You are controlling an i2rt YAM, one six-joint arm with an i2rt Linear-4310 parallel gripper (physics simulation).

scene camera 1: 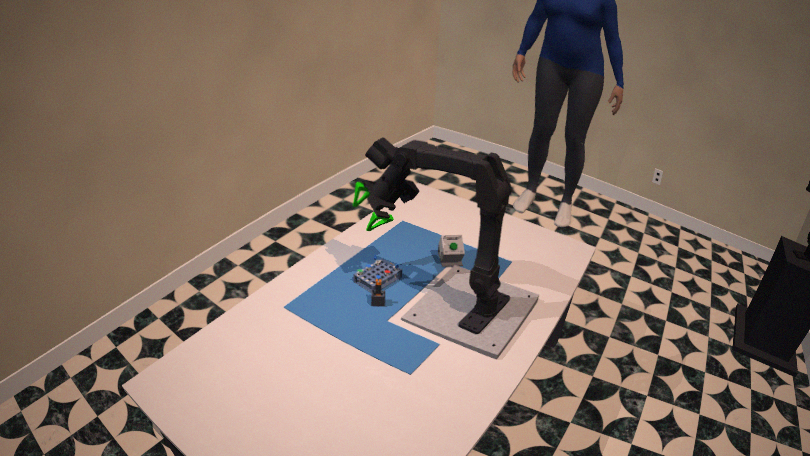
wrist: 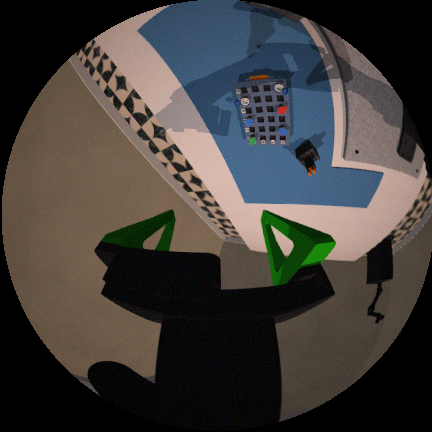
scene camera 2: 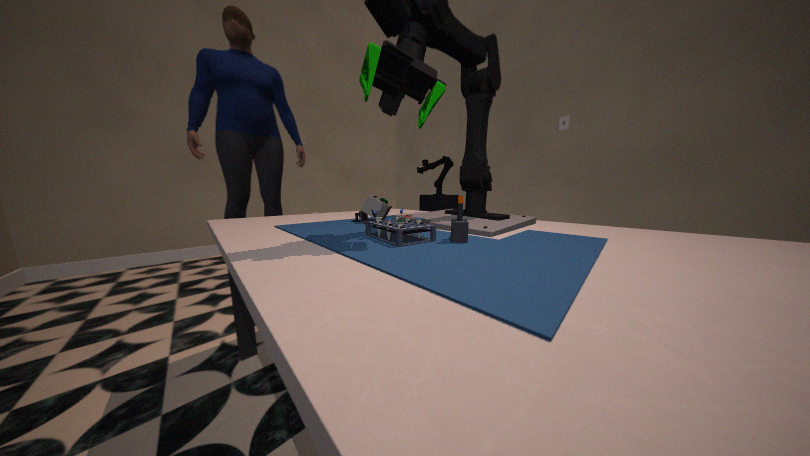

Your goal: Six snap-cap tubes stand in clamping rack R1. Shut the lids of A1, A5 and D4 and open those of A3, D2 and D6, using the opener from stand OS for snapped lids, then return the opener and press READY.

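Frame: origin at the arm's base, x ahead, y left, z up, level; millimetres.
Seen in the pictures: gripper, fingertip midpoint: [scene camera 1: 361,218] [wrist: 217,214] [scene camera 2: 395,112]; arm's base, link origin: [scene camera 1: 485,312] [scene camera 2: 474,215].
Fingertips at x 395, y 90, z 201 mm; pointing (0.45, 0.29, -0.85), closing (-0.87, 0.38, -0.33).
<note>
Offsets run from my fingertips to a thing's top centre. Level surfaces: height alone.
My gripper [scene camera 1: 362,217] [scene camera 2: 393,114] [wrist: 217,214], with green fingers, is wide open and empty, high above the table. Rack R1 {161 mm down, 37 mm back, 42 mm right} [scene camera 2: 399,236] [wrist: 265,114] stands on the blue mat, well below it. In the wrist view two tubes show white open mouths, one at the upper right [wrist: 279,88] and one at the upper left [wrist: 244,101], each with a blue lid swung outward. A red cap {178 mm down, 68 mm back, 45 mm right} [wrist: 282,109], two blue caps [wrist: 249,121] [wrist: 283,131] and a green cap {174 mm down, 4 mm back, 8 mm left} [wrist: 252,141] sit over other holes; their exact closure is too small to tell. The orange-tipped opener {135 mm down, 113 mm back, 54 mm left} [scene camera 1: 378,282] [scene camera 2: 460,203] [wrist: 311,170] stands in stand OS {180 mm down, 113 mm back, 54 mm left} [scene camera 1: 378,298] [scene camera 2: 459,231] [wrist: 306,150].
A pale box {136 mm down, 146 mm back, 283 mm right} [scene camera 1: 451,257] [scene camera 2: 374,207] with a green button {145 mm down, 161 mm back, 267 mm right} [scene camera 1: 453,246] [scene camera 2: 384,201] stands near the mat's far edge. The arm's grey base plate [scene camera 1: 425,321] lies beside the blue mat {220 mm down} [scene camera 1: 328,300] [scene camera 2: 498,277]. A person [scene camera 1: 578,73] [scene camera 2: 243,101] stands beyond the table.
</note>
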